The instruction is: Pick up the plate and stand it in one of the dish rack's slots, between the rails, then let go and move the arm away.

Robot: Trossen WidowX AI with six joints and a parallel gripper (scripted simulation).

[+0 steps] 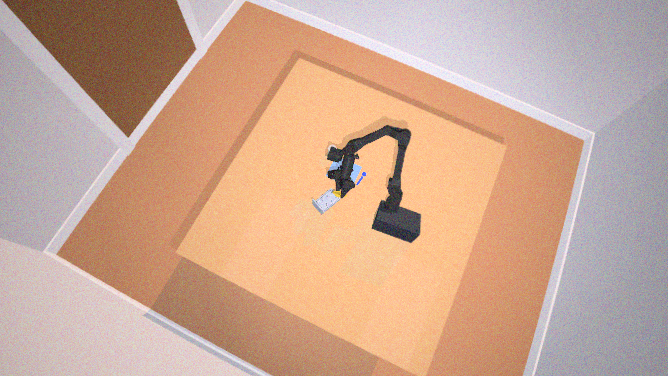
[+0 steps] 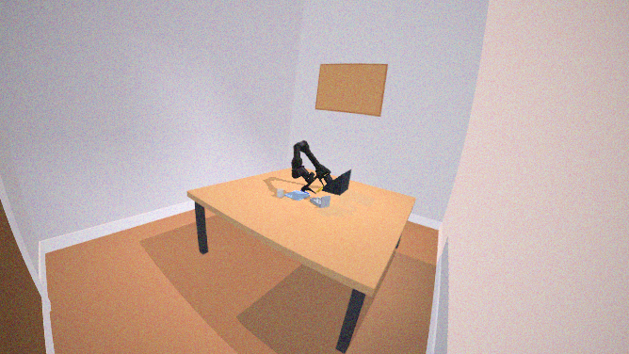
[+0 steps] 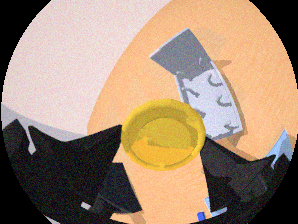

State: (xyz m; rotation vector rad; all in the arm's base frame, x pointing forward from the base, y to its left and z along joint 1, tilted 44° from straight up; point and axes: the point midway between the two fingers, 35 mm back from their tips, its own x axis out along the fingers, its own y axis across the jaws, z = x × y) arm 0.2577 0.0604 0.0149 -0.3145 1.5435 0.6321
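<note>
My gripper tip is now 5 cm short of the grey dish rack, 5 cm above it and 3 cm to the right of it. Also, from my gripper tip: blue spoon (17 cm to the right, 7 cm below, 5 cm behind); light blue mat (16 cm to the right, 7 cm below, 4 cm ahead); yellow plate (1 cm to the right).
</note>
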